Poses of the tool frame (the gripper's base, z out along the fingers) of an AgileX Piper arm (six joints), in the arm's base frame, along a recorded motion.
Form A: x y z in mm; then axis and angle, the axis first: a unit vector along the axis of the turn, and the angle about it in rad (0 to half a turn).
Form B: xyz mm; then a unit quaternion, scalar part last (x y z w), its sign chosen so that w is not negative. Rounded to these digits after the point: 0 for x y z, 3 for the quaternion.
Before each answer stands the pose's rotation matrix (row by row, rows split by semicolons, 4 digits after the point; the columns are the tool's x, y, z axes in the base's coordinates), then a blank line. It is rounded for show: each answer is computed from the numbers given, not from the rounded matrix.
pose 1, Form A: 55 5 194 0.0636 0.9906 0.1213 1.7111
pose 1, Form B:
-0.1352 -0.0483 0.9896; 0.1919 0.9786 0.0740; -0.9720 0.1999 -0.1231

55 5 194 0.048 0.748 0.092 0.656
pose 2, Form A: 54 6 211 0.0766 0.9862 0.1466 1.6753
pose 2, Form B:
-0.0978 -0.0624 0.9932; 0.2292 0.9698 0.0835; -0.9684 0.2359 -0.0806

54 6 211 0.057 0.733 0.109 0.669
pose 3, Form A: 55 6 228 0.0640 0.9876 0.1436 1.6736
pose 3, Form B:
-0.0981 -0.0731 0.9925; 0.2125 0.9727 0.0927; -0.9722 0.2200 -0.0799

55 6 228 0.048 0.733 0.107 0.670
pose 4, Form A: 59 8 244 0.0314 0.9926 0.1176 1.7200
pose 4, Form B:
-0.1475 -0.0805 0.9858; 0.1521 0.9830 0.1030; -0.9773 0.1651 -0.1328

59 8 244 0.024 0.752 0.089 0.652
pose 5, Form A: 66 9 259 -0.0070 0.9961 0.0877 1.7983
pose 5, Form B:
-0.2255 -0.0940 0.9697; 0.0769 0.9905 0.1139; -0.9712 0.1002 -0.2161

66 9 259 -0.005 0.780 0.069 0.622
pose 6, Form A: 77 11 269 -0.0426 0.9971 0.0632 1.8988
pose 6, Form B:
-0.3198 -0.1160 0.9404; 0.0037 0.9923 0.1236; -0.9475 0.0430 -0.3169

77 11 269 -0.035 0.811 0.051 0.582
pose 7, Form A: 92 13 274 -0.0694 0.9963 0.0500 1.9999
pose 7, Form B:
-0.4092 -0.1434 0.9011; -0.0524 0.9896 0.1337; -0.9109 0.0074 -0.4125

92 13 274 -0.058 0.838 0.042 0.540
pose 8, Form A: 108 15 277 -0.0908 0.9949 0.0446 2.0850
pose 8, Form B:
-0.4795 -0.1736 0.8602; -0.0959 0.9847 0.1452; -0.8723 -0.0129 -0.4889

108 15 277 -0.078 0.859 0.039 0.504
